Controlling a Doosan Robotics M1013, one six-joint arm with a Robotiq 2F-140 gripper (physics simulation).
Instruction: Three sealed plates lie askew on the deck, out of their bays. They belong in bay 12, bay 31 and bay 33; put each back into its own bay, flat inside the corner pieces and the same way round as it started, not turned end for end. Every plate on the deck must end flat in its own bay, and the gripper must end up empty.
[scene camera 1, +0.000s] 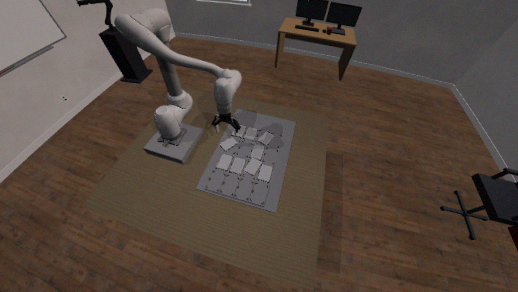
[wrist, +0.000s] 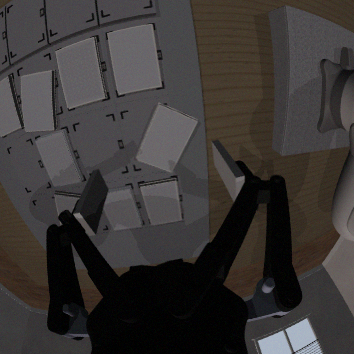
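Where they show: gripper, fingertip midpoint: (scene camera 1: 226, 133) (wrist: 155, 165); arm's base at its link origin: (scene camera 1: 172, 135) (wrist: 340, 95).
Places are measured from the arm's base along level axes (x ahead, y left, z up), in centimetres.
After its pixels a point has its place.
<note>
My gripper (scene camera 1: 227, 129) {x 47.8, y 1.9, z 13.3 cm} (wrist: 155, 165) {x 47.8, y 1.9, z 13.3 cm} is open and empty, above the deck's back-left edge. Three pale plates lie askew on the grey deck (scene camera 1: 280, 165) {x 90.5, y -5.2, z -5.2 cm} (wrist: 182, 65) {x 39.7, y -8.5, z -5.2 cm}. One plate (scene camera 1: 229, 144) {x 47.3, y 4.3, z -3.5 cm} (wrist: 167, 137) {x 45.6, y 4.6, z -3.4 cm} is strongly turned near the deck's left edge in the scene view. A second plate (scene camera 1: 266, 138) {x 75.5, y 17.0, z -3.5 cm} (wrist: 65, 201) {x 74.3, y 13.3, z -3.5 cm} lies turned at the back right in the scene view; the left finger partly hides it in the wrist view. A third plate (scene camera 1: 253, 166) {x 70.6, y -11.3, z -3.6 cm} (wrist: 38, 100) {x 69.3, y -11.2, z -3.6 cm} is slightly turned in the row of four. Bay numbers are not readable.
Other plates sit square, including one (scene camera 1: 257, 152) {x 71.0, y 1.8, z -3.7 cm} (wrist: 59, 157) {x 69.7, y 2.2, z -3.7 cm} mid-deck, two at the back (scene camera 1: 251, 133) (wrist: 160, 201), and neighbours in the row of four (scene camera 1: 224, 162) {x 48.4, y -12.7, z -3.7 cm} (wrist: 135, 59) {x 47.9, y -11.6, z -3.7 cm}. The robot's grey base block (scene camera 1: 167, 150) {x 3.4, y -14.7, z 0.8 cm} (wrist: 295, 100) {x 17.0, y 0.7, z -0.6 cm} stands beside the deck.
</note>
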